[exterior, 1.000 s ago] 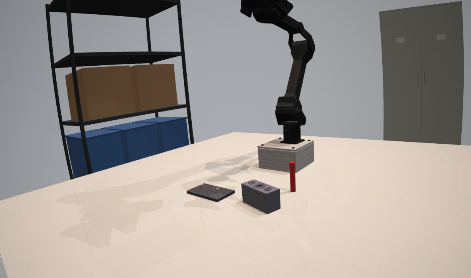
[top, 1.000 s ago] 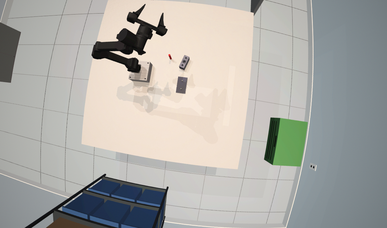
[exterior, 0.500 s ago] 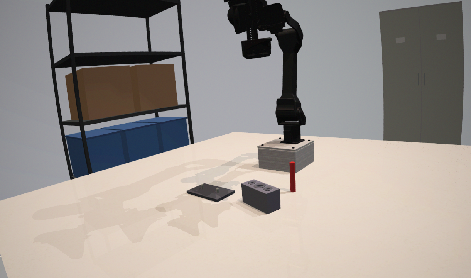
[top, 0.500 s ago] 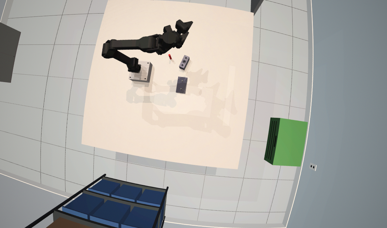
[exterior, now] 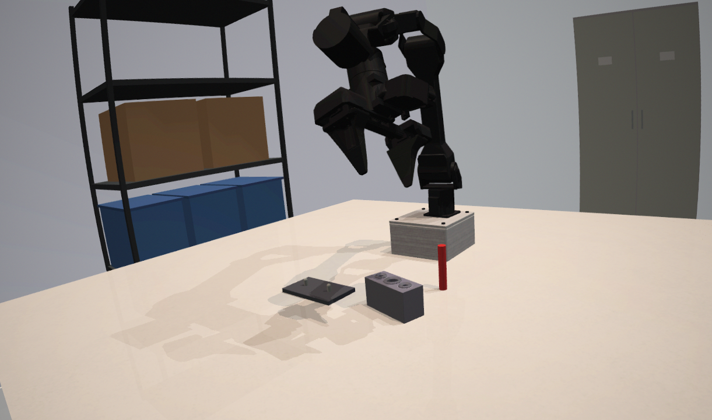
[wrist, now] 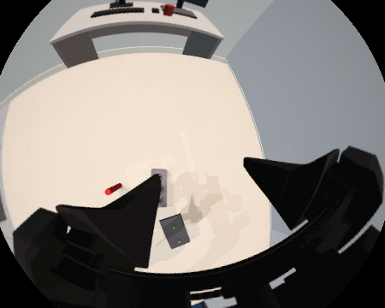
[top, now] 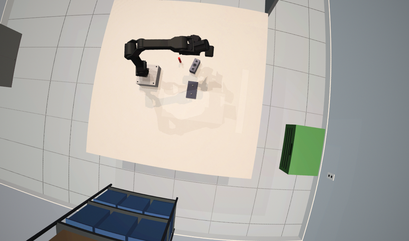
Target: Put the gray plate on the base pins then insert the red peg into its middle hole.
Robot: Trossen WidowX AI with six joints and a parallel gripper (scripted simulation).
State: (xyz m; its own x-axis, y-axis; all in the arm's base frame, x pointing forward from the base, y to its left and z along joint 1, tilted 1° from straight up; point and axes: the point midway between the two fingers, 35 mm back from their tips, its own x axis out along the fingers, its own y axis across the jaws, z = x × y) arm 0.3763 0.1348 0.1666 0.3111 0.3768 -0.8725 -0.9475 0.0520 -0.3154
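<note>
Now: the gray plate 18 cm below my gripper tip, 5 cm behind it and 4 cm to the right of it. Round my gripper tip: red peg: 17 cm below, 16 cm behind, 2 cm to the right; then dark flat base: 21 cm to the right, 21 cm below, 4 cm behind.
</note>
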